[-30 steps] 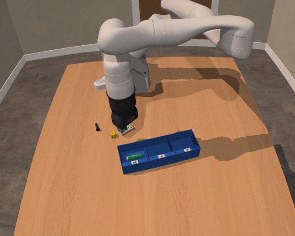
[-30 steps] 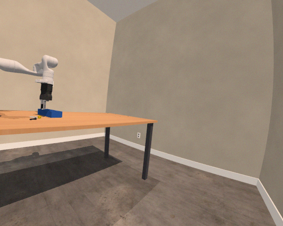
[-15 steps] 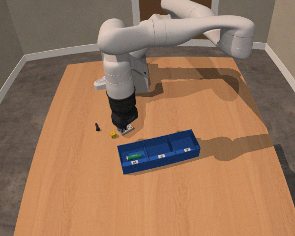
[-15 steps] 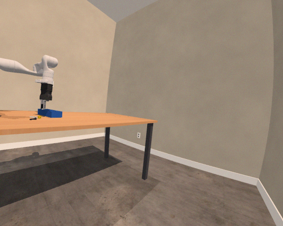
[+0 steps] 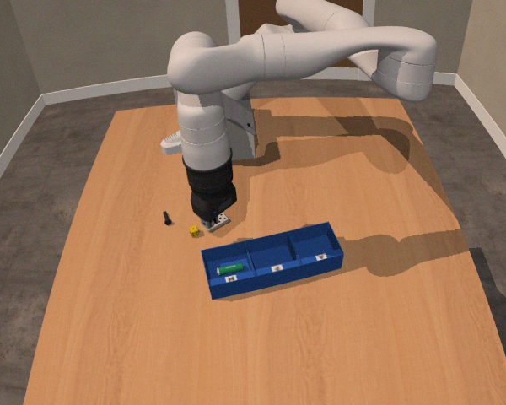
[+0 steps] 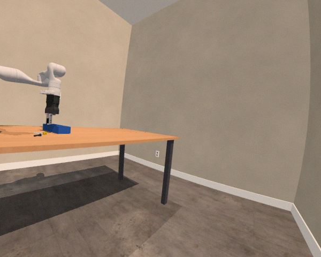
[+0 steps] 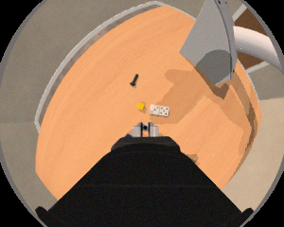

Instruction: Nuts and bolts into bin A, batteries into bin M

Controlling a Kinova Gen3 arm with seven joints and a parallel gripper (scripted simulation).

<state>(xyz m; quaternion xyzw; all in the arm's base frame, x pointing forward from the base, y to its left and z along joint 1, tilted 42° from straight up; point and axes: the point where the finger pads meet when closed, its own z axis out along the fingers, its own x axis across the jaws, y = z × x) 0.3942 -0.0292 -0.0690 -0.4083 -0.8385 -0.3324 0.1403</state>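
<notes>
My gripper is now 2 cm above the silver nut. Round my hand: yellow die (7 cm below, 4 cm to the right, 3 cm behind); green battery (8 cm ahead, 6 cm below, 3 cm to the left); white domino (7 cm below, 5 cm behind, 1 cm to the left).
</notes>
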